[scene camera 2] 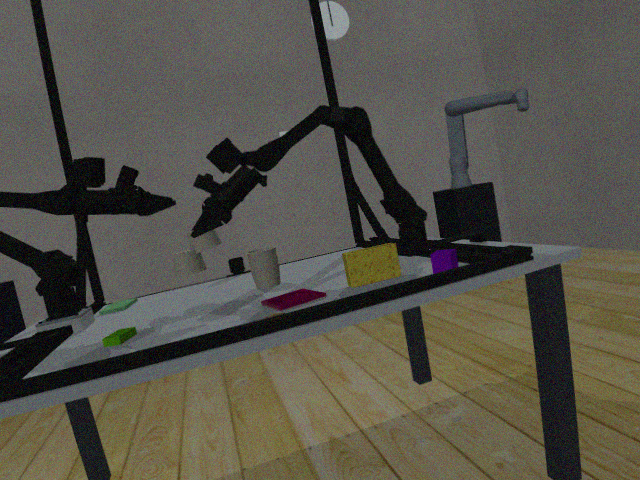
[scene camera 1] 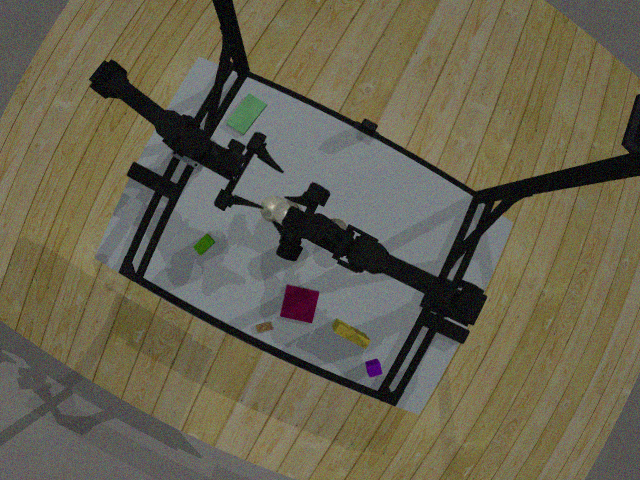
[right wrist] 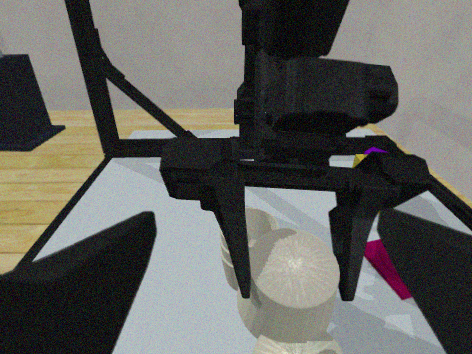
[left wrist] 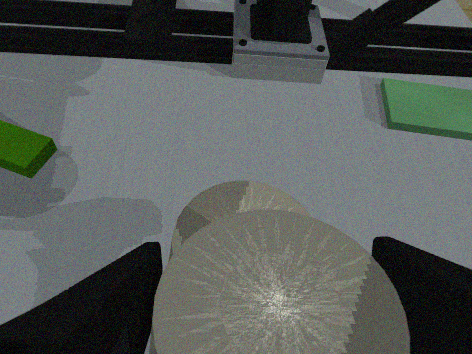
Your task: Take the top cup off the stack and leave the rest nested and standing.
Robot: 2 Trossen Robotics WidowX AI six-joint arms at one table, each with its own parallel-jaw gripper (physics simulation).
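Places are measured from the left arm's base along level axes (x ahead, y left, z up), in metres.
Pixels of known places: left gripper, fingertip midpoint: (scene camera 2: 192,235) (scene camera 1: 279,209) (right wrist: 297,300) (left wrist: 266,253); right gripper, fingertip midpoint: (scene camera 2: 174,201) (scene camera 1: 273,190) (right wrist: 266,220); left arm's base at its link origin: (scene camera 2: 414,243) (right wrist: 249,143); right arm's base at its link origin: (scene camera 2: 64,315) (left wrist: 279,24).
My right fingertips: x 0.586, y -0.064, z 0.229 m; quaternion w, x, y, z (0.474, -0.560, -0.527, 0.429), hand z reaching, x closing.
Ahead of a thing's pixels: the offset from my right fingertips to its top centre. "spot": to the spot under its first point.
My left gripper (scene camera 1: 279,210) (scene camera 2: 195,234) (left wrist: 266,253) (right wrist: 297,300) is shut on an upside-down beige cup {dy +0.029, dx -0.047, dz -0.070 m} (scene camera 2: 209,239) (left wrist: 280,300) (right wrist: 300,275), above the table. A second upside-down cup {dy +0.029, dx -0.002, dz -0.120 m} (scene camera 2: 190,261) (left wrist: 225,200) (right wrist: 297,346) is also off the table, close against the held one; what supports it is unclear. A nested cup stack {dy +0.016, dx -0.181, dz -0.199 m} (scene camera 2: 264,269) (right wrist: 230,265) stands upright, mouth up, mostly hidden under the left arm in scene camera 1. My right gripper (scene camera 1: 272,189) (scene camera 2: 174,202) (right wrist: 266,220) is open and empty, near the two raised cups.
A magenta square {spot: dy +0.250, dx -0.180, dz -0.243 m} (scene camera 1: 299,303) (scene camera 2: 293,299), a yellow block {dy +0.270, dx -0.356, dz -0.181 m} (scene camera 1: 350,333) (scene camera 2: 371,265), a purple cube {dy +0.351, dx -0.478, dz -0.211 m} (scene camera 1: 373,367) (scene camera 2: 444,260), a bright green block {dy +0.207, dx +0.154, dz -0.236 m} (scene camera 1: 204,243) (scene camera 2: 119,336) and a pale green slab {dy -0.211, dx +0.210, dz -0.241 m} (scene camera 1: 247,113) (left wrist: 430,109) lie on the table, with a small brown block {dy +0.362, dx -0.113, dz -0.243 m} (scene camera 1: 264,327).
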